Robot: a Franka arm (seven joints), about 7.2 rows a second.
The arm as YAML. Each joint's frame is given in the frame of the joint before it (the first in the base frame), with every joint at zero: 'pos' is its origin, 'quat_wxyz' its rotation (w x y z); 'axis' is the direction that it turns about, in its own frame. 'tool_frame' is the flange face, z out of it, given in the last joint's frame.
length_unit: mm
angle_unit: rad
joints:
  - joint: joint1
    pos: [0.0, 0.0, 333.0]
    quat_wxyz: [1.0, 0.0, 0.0, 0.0]
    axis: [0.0, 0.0, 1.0]
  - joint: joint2
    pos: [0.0, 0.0, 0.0]
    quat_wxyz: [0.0, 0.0, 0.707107, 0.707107]
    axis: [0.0, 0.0, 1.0]
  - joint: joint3
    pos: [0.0, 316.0, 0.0]
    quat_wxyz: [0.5, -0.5, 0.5, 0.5]
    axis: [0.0, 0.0, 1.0]
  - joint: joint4
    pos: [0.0, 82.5, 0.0]
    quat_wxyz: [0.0, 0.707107, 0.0, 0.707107]
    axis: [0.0, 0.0, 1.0]
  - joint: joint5
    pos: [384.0, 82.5, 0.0]
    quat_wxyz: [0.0, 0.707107, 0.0, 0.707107]
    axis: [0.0, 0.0, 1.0]
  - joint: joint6
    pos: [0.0, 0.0, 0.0]
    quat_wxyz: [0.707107, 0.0, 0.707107, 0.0]
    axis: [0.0, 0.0, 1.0]
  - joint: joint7
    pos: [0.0, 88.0, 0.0]
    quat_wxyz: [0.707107, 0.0, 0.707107, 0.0]
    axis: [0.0, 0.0, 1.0]
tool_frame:
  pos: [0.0, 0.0, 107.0]
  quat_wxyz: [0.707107, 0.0, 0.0, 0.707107]
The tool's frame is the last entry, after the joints.
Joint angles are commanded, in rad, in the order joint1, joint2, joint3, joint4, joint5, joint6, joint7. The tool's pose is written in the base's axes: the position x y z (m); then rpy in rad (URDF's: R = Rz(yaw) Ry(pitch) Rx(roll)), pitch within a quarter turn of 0, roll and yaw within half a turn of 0. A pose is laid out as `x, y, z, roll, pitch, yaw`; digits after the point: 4 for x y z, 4 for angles.
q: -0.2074, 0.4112, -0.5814, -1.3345, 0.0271, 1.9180, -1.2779
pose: 0.5376, -0.4308, 0.5507, 2.8618, 0.1194, 0.5314
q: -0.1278, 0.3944, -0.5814, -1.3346, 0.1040, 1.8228, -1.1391
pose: 0.5626, -0.3776, 0.5500, 2.9554, 0.0347, 0.4609
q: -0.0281, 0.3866, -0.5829, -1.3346, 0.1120, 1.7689, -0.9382
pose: 0.5911, -0.3175, 0.5494, 2.9968, 0.0150, 0.3558
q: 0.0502, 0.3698, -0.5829, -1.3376, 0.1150, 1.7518, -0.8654
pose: 0.6088, -0.2698, 0.5563, 3.0081, -0.0010, 0.3597
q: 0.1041, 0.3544, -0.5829, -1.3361, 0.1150, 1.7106, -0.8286
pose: 0.6153, -0.2353, 0.5621, 3.0334, 0.0059, 0.3741
